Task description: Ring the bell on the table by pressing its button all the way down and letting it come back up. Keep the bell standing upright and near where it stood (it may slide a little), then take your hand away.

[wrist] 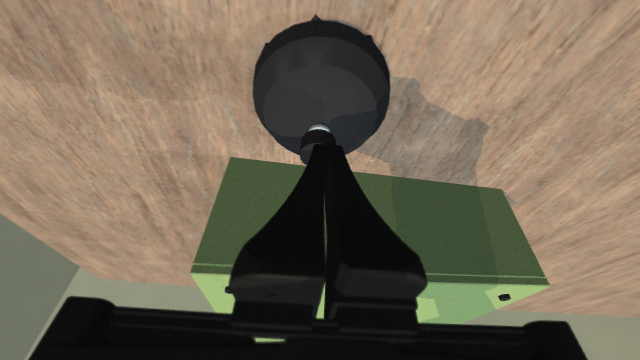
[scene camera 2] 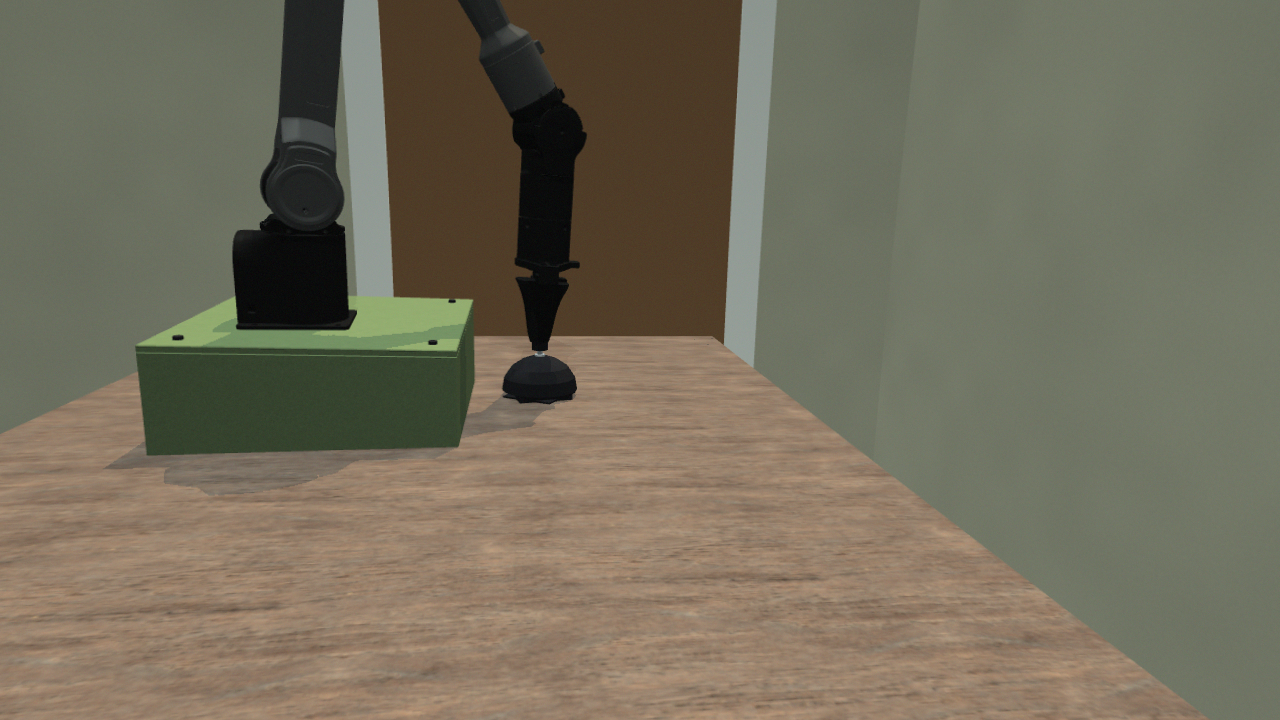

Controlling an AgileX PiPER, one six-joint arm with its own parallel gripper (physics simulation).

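The bell, a dark faceted dome (scene camera 2: 538,379) (wrist: 320,85), stands upright on the table beside the green box. Its black button (wrist: 317,138) sits on a short pale stem (scene camera 2: 539,353) (wrist: 319,128) at the top of the dome. My gripper (scene camera 2: 539,347) (wrist: 326,160) is shut with its fingers together and empty, pointing down. Its fingertips are at the button and appear to touch its top; they hide part of the button in the wrist view. A short stretch of the stem shows between button and dome.
The green box (scene camera 2: 304,401) (wrist: 310,215) that carries the arm's base (scene camera 2: 291,279) stands beside the bell, to its left in the scene view. The wooden table (scene camera 2: 626,555) (wrist: 125,125) runs between walls, with a brown door (scene camera 2: 644,179) behind.
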